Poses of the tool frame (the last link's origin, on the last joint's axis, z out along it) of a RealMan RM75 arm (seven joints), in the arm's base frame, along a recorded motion.
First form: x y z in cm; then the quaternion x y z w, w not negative.
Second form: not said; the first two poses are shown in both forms.
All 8 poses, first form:
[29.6, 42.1, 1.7, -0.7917, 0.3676, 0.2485, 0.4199]
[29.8, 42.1, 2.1, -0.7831, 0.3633, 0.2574, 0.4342]
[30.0, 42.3, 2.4, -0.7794, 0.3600, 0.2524, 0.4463]
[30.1, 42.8, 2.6, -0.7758, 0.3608, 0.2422, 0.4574]
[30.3, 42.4, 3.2, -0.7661, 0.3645, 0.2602, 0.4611]
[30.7, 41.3, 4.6, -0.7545, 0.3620, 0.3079, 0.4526]
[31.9, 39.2, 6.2, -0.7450, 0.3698, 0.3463, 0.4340]
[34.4, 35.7, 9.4, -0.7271, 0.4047, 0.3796, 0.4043]
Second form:
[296, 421, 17, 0.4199, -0.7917, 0.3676, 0.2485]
[298, 421, 21, 0.4342, -0.7831, 0.3633, 0.2574]
[300, 423, 24, 0.4463, -0.7794, 0.3600, 0.2524]
[301, 428, 26, 0.4574, -0.7758, 0.3608, 0.2422]
[303, 424, 32, 0.4611, -0.7661, 0.3645, 0.2602]
[307, 413, 46, 0.4526, -0.7545, 0.3620, 0.3079]
[319, 392, 62, 0.4340, -0.7450, 0.3698, 0.3463]
[344, 357, 94, 0.4043, -0.7271, 0.4047, 0.3796]

